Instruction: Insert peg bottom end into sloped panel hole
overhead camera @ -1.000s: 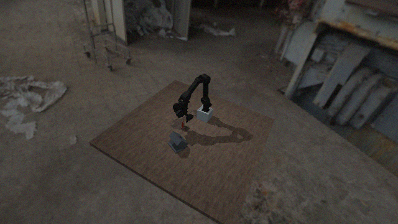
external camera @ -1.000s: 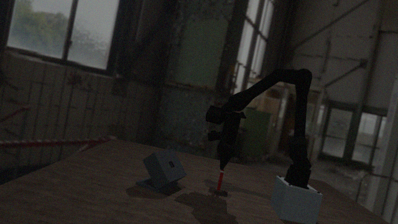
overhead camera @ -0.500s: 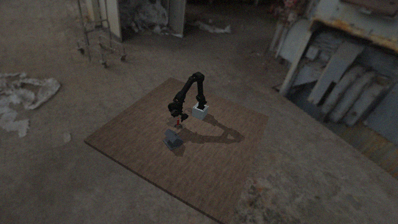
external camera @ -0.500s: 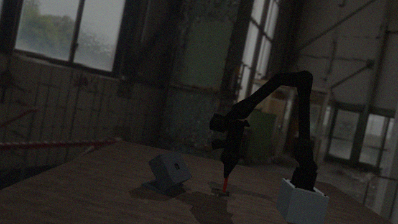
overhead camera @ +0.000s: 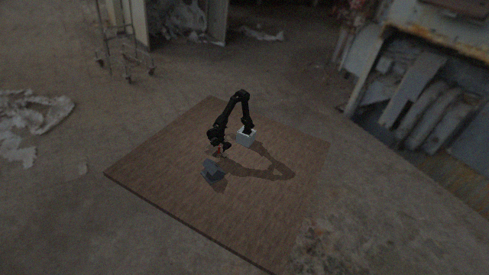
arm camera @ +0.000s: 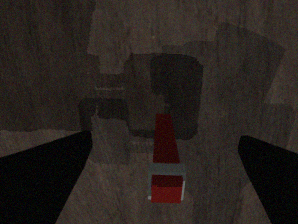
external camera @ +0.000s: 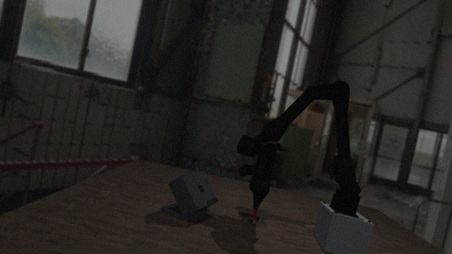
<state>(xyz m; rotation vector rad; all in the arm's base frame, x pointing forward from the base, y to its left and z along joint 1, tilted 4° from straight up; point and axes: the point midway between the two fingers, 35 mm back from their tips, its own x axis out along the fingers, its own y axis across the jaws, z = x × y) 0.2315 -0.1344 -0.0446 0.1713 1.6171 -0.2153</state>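
Now: gripper tip 1 cm below the red square-sided peg. From my gripper tip the other things lie so: grey sloped panel 21 cm ahead, 7 cm to the left, 2 cm above.
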